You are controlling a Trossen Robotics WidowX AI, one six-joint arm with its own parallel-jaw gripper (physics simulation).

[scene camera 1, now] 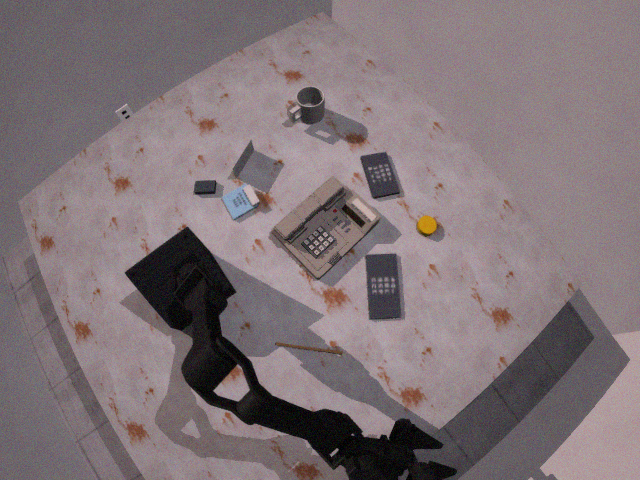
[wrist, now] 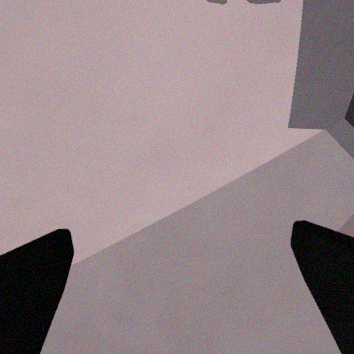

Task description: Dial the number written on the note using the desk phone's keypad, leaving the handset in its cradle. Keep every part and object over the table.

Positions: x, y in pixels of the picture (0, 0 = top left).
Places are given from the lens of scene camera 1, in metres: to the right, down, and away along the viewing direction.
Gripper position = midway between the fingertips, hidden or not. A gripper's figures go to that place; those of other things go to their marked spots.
gripper [scene camera 1: 448, 458]: 0.25, 0.42, 0.62
beige desk phone [scene camera 1: 349, 218]: 0.07, -0.05, 0.98
